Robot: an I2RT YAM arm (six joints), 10 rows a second.
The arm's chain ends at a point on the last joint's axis. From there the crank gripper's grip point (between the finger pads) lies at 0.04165 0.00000 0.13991 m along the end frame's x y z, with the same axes.
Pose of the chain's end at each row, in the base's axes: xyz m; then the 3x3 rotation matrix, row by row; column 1 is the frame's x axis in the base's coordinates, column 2 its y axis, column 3 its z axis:
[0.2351, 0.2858, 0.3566], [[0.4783, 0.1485, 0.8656], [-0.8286, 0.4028, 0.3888], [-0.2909, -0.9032, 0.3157]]
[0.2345, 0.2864, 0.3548], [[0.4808, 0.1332, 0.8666], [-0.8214, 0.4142, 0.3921], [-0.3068, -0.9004, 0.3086]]
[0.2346, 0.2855, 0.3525], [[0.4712, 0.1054, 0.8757], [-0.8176, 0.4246, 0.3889], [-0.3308, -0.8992, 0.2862]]
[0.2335, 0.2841, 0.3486], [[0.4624, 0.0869, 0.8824], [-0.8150, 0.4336, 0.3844], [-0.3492, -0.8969, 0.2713]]
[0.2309, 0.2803, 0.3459], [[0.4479, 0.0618, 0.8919], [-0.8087, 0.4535, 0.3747], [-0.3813, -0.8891, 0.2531]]
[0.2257, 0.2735, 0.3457], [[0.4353, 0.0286, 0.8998], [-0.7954, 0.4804, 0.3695], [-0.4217, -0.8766, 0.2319]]
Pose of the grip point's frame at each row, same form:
[0.3761, 0.3057, 0.3887], [[0.4783, 0.1485, 0.8656], [-0.8286, 0.4028, 0.3888], [-0.2909, -0.9032, 0.3157]]
[0.3758, 0.3070, 0.3852], [[0.4808, 0.1332, 0.8666], [-0.8214, 0.4142, 0.3921], [-0.3068, -0.9004, 0.3086]]
[0.3767, 0.3059, 0.3788], [[0.4712, 0.1054, 0.8757], [-0.8176, 0.4246, 0.3889], [-0.3308, -0.8992, 0.2862]]
[0.3762, 0.3039, 0.3720], [[0.4624, 0.0869, 0.8824], [-0.8150, 0.4336, 0.3844], [-0.3492, -0.8969, 0.2713]]
[0.3743, 0.2990, 0.3654], [[0.4479, 0.0618, 0.8919], [-0.8087, 0.4535, 0.3747], [-0.3813, -0.8891, 0.2531]]
[0.3697, 0.2921, 0.3606], [[0.4353, 0.0286, 0.8998], [-0.7954, 0.4804, 0.3695], [-0.4217, -0.8766, 0.2319]]

